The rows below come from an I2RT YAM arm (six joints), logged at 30 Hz.
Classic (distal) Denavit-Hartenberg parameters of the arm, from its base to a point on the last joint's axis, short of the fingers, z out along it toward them. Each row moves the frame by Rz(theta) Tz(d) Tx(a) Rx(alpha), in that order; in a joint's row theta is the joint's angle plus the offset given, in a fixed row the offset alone. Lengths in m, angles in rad.
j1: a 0.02, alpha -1.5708, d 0.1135, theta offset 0
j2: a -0.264, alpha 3.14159, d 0, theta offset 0
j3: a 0.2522, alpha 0, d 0, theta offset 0.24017
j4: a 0.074, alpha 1.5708, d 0, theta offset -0.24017
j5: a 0, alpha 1.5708, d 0, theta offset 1.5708
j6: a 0, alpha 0, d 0.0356, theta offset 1.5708
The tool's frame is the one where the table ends.
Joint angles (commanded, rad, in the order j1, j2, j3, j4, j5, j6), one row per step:
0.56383 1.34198 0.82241 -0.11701 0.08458 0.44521
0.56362 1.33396 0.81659 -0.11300 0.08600 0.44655
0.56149 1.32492 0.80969 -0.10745 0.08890 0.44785
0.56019 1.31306 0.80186 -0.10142 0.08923 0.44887
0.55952 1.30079 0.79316 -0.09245 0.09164 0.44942
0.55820 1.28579 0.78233 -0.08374 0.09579 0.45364
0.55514 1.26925 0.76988 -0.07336 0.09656 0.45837
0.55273 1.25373 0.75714 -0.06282 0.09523 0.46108
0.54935 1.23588 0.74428 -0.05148 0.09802 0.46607
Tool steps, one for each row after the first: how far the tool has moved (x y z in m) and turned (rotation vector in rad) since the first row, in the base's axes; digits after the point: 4 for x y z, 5 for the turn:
-0.0012 -0.0009 0.0006 0.00358 -0.00522 -0.00214
-0.0023 -0.0024 0.0012 0.00718 -0.01217 -0.00738
-0.0039 -0.0039 0.0023 0.01314 -0.02042 -0.00954
-0.0055 -0.0052 0.0035 0.01907 -0.03157 -0.01249
-0.0076 -0.0071 0.0046 0.02704 -0.04222 -0.01963
-0.0097 -0.0095 0.0057 0.03789 -0.05301 -0.02600
-0.0119 -0.0116 0.0063 0.04763 -0.06292 -0.02880
-0.0141 -0.0141 0.0075 0.05871 -0.07583 -0.03720

